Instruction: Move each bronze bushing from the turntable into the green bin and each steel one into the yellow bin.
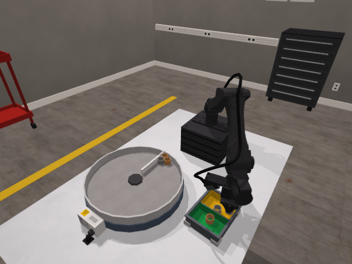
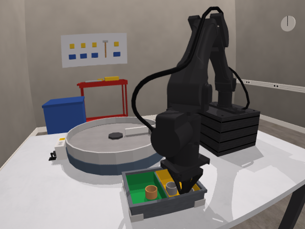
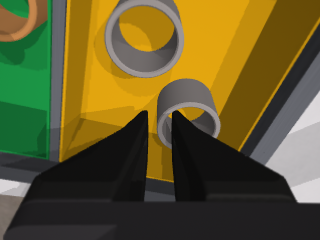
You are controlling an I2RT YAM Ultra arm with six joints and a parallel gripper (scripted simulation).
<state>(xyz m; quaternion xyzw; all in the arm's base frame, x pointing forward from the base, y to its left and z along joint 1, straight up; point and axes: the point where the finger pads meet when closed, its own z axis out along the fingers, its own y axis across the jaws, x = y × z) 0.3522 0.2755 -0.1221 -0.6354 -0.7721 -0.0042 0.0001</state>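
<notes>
Right now my hand is 4 cm to the left of the yellow bin and 2 cm above it. Also, from my hand: dark grey tray: 4 cm to the right, 4 cm ahead, 1 cm below; turntable: 40 cm to the right, 11 cm ahead, 2 cm above; green bin: 9 cm ahead, 5 cm to the right, 2 cm below.
</notes>
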